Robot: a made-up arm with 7 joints.
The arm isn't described. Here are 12 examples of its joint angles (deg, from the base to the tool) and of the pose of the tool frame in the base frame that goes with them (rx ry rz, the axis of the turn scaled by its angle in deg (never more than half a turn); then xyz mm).
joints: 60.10 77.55 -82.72 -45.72 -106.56 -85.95 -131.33
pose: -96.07 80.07 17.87 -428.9 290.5 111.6
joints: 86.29 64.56 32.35 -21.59 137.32 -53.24 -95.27
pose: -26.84 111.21 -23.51 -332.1 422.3 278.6
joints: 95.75 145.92 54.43 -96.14 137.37 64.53 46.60
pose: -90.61 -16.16 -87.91 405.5 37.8 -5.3
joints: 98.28 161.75 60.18 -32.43 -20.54 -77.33 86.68
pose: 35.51 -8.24 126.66 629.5 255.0 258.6
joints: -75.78 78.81 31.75 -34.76 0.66 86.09 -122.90
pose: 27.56 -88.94 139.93 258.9 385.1 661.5
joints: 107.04 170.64 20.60 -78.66 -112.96 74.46 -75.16
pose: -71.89 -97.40 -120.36 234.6 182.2 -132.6
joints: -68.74 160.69 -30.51 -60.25 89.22 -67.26 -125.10
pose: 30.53 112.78 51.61 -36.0 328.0 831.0
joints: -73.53 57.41 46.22 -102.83 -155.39 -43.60 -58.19
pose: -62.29 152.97 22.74 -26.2 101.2 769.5
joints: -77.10 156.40 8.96 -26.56 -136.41 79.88 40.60
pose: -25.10 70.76 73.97 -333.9 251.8 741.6
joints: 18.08 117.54 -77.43 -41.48 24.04 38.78 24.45
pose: -69.84 121.97 -55.05 -1.8 548.2 365.5
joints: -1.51 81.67 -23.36 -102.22 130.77 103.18 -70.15
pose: 49.84 33.01 89.18 465.9 41.1 103.0
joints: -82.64 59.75 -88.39 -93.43 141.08 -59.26 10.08
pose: 59.33 -109.23 -113.82 442.9 -271.5 103.1
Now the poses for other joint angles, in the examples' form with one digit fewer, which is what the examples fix.
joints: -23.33 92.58 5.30 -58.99 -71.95 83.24 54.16
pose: 55.1 85.7 -20.4 418 306 521
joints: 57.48 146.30 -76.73 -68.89 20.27 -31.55 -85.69
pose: 50.6 -24.1 8.1 -4 537 473
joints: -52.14 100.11 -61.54 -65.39 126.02 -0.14 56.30
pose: 40.8 -88.0 -82.0 450 310 259
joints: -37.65 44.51 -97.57 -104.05 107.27 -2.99 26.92
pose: -77.7 -83.5 -131.3 80 -295 -100
